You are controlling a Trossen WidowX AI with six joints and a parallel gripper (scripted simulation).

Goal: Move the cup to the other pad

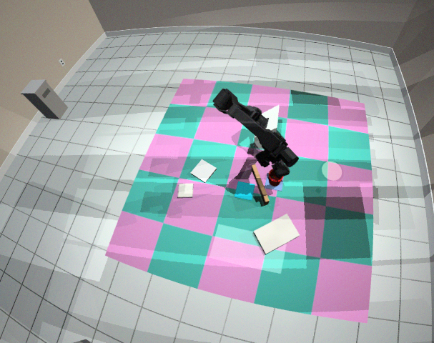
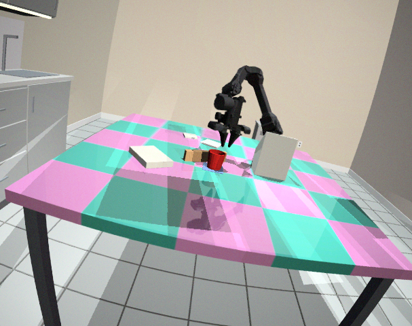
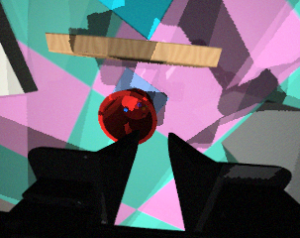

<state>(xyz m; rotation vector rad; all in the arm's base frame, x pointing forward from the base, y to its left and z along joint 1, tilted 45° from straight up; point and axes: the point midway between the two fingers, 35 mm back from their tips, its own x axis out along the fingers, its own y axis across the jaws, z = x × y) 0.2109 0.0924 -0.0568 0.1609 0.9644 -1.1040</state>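
Now: gripper tip 30 mm short of the red cup, 20 mm to the right of it and 60 mm above it. From my gripper tip the other things lie so: flat grey slab: 290 mm ahead, 90 mm to the left, 90 mm below; cyan pad: 120 mm ahead, 110 mm to the right, 110 mm below; wooden bar: 80 mm ahead, 50 mm to the right, 80 mm below.
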